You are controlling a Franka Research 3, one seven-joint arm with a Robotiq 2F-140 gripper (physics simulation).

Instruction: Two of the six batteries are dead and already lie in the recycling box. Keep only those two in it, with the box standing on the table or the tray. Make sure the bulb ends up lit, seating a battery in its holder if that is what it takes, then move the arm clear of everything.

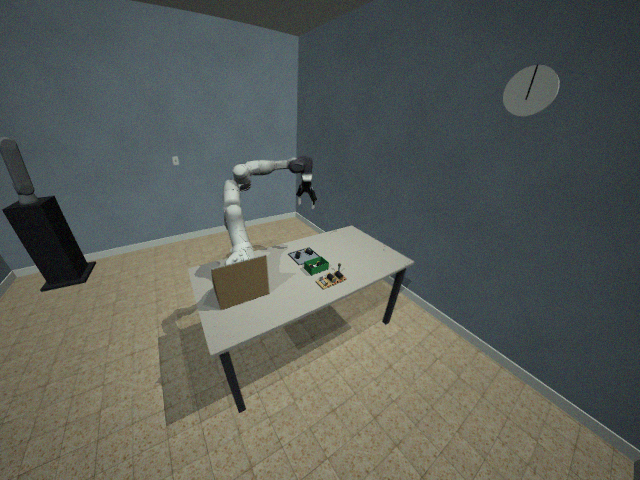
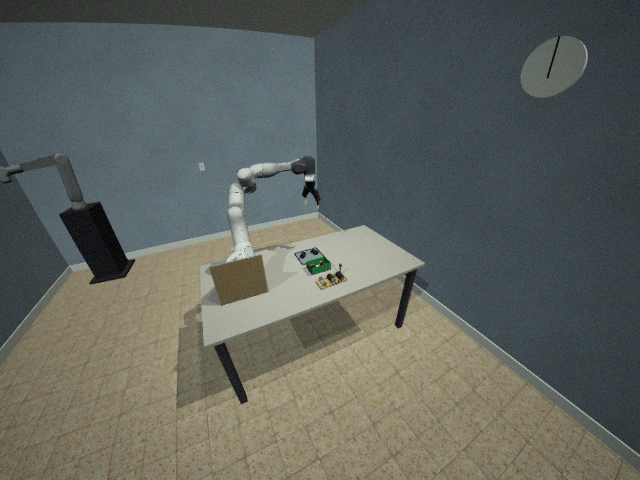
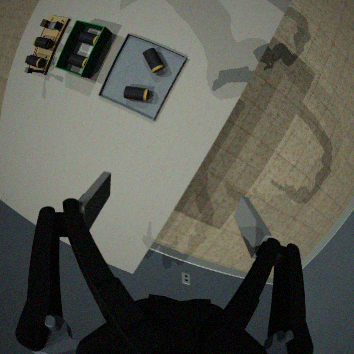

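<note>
My gripper (image 1: 306, 204) (image 2: 311, 202) (image 3: 175, 196) is open and empty, high above the table's far side. The green recycling box (image 1: 317, 269) (image 2: 320, 268) (image 3: 101, 51) stands on the table and holds two dark batteries, one (image 3: 88, 38) and another (image 3: 78, 60). The grey tray (image 1: 303, 258) (image 3: 118, 75) beside it holds two yellow-ended batteries, one (image 3: 153, 59) and another (image 3: 136, 93), lying apart. The circuit board (image 3: 52, 46) on the box's other side carries two dark batteries, one (image 3: 43, 42) and another (image 3: 35, 61). No glow shows on the board; whether the bulb is lit is too small to tell.
A brown upright panel (image 1: 240, 282) (image 2: 239, 280) stands on the white table (image 1: 279, 317) (image 2: 279, 313), near the arm's base. A black pedestal (image 1: 43, 240) (image 2: 95, 240) with a grey arm stands on the floor at the left. A wall runs beyond the table's right end.
</note>
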